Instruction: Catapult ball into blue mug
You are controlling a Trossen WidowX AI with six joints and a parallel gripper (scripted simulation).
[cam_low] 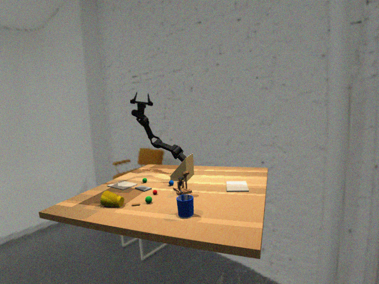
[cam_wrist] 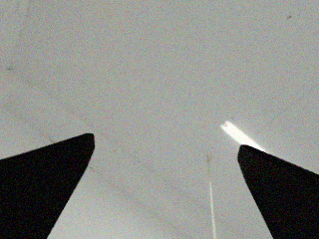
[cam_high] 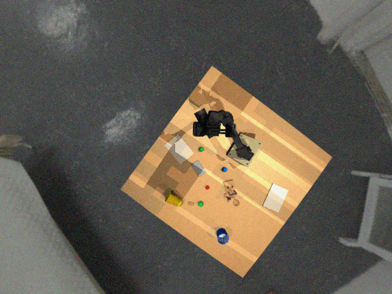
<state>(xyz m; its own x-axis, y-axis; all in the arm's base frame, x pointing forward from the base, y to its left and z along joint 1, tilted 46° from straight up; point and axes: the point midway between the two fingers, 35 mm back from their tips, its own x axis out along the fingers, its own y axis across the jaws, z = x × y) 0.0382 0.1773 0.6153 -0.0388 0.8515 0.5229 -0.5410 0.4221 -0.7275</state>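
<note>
The catapult lies 270 mm ahead of my gripper tip, 410 mm to the left of it and 670 mm below it. Round my gripper tip: blue ball 120 mm ahead, 260 mm to the left, 730 mm below; red ball 330 mm ahead, 230 mm to the left, 730 mm below; grey slab 240 mm ahead, 80 mm to the left, 740 mm below.
</note>
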